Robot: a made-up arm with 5 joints.
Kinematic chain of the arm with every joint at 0, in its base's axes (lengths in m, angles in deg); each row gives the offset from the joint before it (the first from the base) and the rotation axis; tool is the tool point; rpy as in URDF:
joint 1: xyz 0.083 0 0.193 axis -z
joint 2: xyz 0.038 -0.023 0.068 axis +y
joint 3: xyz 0.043 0 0.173 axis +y
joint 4: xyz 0.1 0 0.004 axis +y
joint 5: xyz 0.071 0.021 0 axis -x
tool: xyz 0 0 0 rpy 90 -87.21 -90
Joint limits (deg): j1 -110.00..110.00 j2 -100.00..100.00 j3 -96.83..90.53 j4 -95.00..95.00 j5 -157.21..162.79
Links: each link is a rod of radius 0.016 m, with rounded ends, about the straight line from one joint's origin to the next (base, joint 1, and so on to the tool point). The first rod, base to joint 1, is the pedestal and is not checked.
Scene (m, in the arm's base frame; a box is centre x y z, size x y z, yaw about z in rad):
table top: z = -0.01
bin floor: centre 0.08 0.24 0 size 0.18 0.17 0.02 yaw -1.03
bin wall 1: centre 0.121 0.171 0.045 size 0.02 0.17 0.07 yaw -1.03
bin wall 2: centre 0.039 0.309 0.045 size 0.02 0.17 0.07 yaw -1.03
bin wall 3: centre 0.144 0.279 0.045 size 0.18 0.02 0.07 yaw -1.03
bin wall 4: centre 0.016 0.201 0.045 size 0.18 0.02 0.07 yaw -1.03
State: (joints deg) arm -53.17 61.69 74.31 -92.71 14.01
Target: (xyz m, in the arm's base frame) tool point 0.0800 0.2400 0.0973
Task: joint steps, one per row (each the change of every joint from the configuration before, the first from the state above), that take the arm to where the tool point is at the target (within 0.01 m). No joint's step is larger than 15 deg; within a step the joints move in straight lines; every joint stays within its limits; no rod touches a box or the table.
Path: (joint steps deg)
1: -9.51 6.17 -12.18 3.17 0.00
2: -9.50 6.16 -12.19 3.17 0.00
3: -9.51 6.17 -12.18 3.18 0.00
4: -9.50 6.16 -12.18 3.17 0.00

